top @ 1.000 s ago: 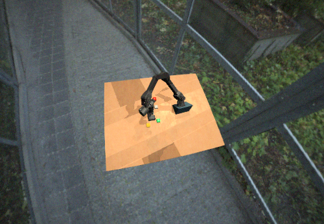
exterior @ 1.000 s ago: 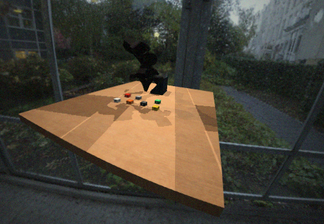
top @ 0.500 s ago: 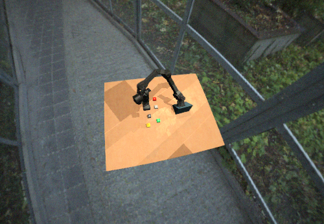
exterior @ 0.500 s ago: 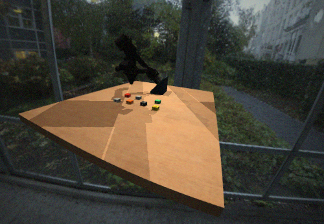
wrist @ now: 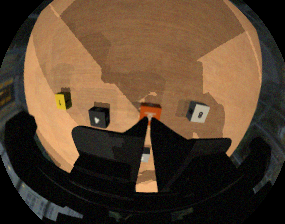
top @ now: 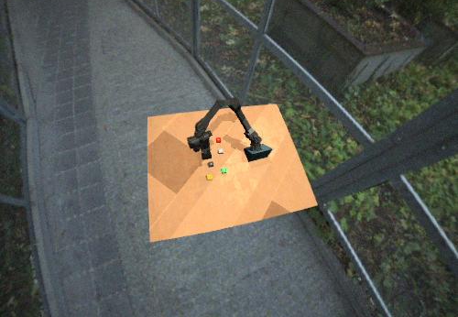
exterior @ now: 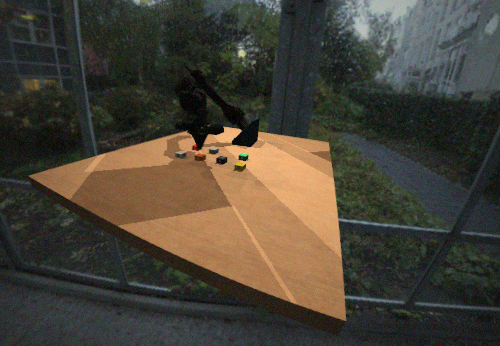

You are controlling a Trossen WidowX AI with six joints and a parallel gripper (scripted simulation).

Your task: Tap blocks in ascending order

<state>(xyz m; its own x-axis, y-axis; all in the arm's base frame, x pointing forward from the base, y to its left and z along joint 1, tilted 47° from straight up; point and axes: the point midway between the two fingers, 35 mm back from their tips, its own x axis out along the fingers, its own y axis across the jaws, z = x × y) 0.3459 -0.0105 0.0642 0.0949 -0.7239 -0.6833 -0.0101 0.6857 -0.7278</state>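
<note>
Now: the orange block 1 cm behind my gripper tip and 4 cm below it. From my gripper tip the other things lie so: black block: 3 cm behind, 8 cm to the left, 4 cm below; grey block: 11 cm behind, 4 cm below; white block: 1 cm ahead, 9 cm to the right, 4 cm below.
</note>
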